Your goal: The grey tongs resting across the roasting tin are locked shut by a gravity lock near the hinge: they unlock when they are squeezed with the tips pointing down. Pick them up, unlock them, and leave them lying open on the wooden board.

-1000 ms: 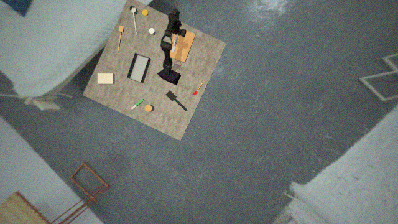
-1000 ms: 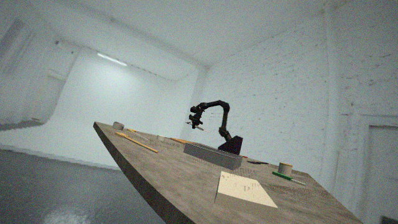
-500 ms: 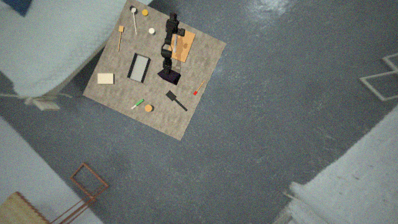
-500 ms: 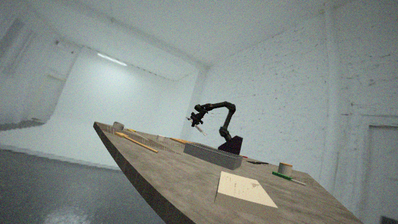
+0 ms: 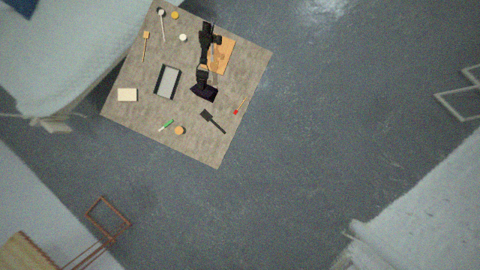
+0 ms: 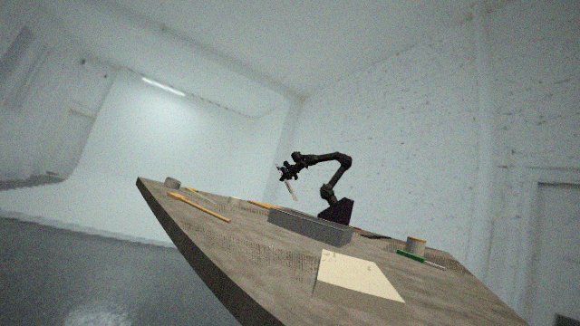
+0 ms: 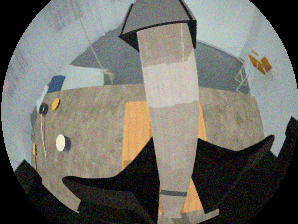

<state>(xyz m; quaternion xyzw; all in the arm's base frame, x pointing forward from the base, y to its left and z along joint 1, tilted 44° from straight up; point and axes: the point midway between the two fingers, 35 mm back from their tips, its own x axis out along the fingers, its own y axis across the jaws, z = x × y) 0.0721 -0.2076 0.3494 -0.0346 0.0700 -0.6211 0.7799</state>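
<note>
Right now my gripper tip is 200 mm above the wooden board, 20 mm to the right of it and 20 mm past it. Also, from my gripper tip: roasting tin 510 mm to the left, 270 mm ahead, 180 mm below; yellow disc 540 mm ahead, 200 mm below, 100 mm to the right; white disc 350 mm ahead, 190 mm below, 60 mm to the left.
</note>
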